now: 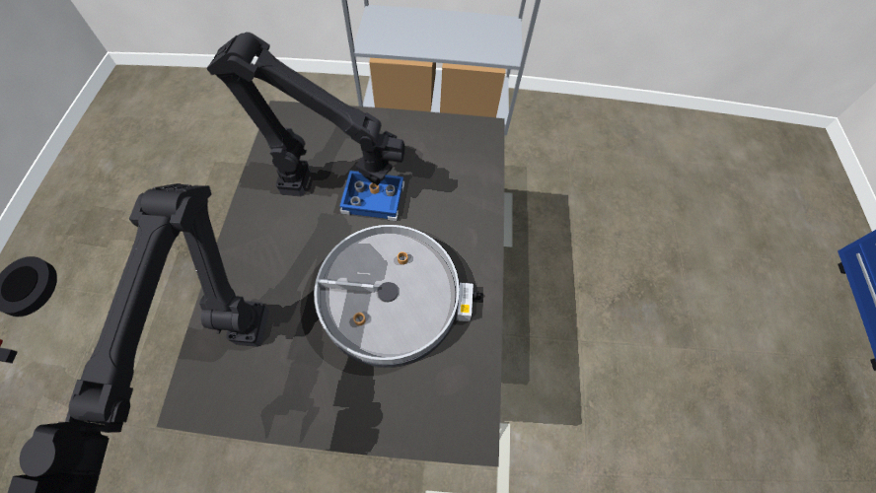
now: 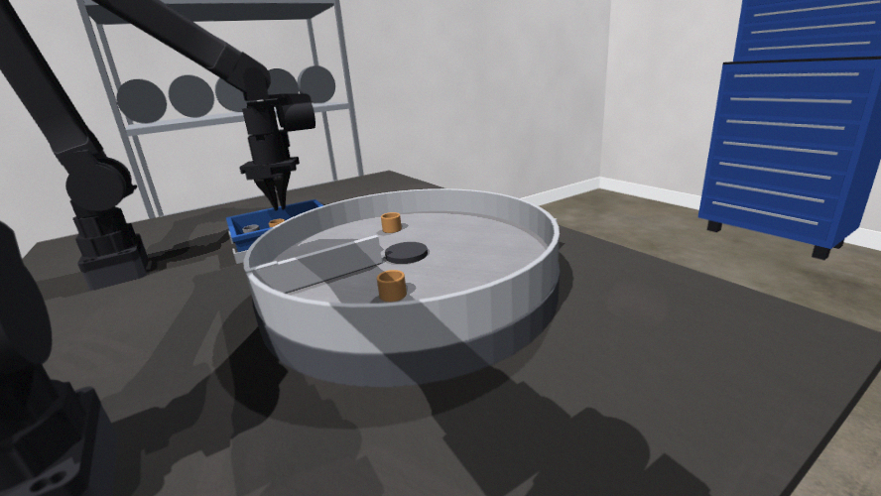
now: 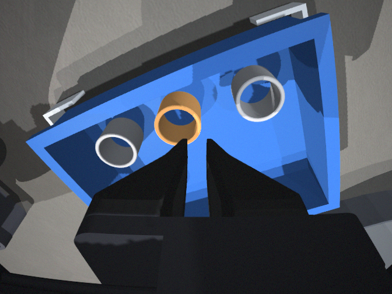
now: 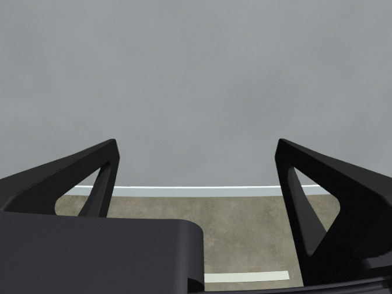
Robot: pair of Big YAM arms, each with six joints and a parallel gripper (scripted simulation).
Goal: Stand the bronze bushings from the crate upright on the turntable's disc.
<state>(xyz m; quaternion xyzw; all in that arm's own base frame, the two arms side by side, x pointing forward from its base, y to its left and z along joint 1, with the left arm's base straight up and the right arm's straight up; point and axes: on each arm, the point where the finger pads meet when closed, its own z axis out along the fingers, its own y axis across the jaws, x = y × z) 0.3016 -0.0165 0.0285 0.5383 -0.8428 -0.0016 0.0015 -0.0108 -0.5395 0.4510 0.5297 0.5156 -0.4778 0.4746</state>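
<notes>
My left hand is 40 mm above the blue crate, 30 mm to the left of it and 10 mm past it. From my left hand the other things lie so: turntable disc (380 mm to the right, 100 mm ahead, 10 mm below).
</notes>
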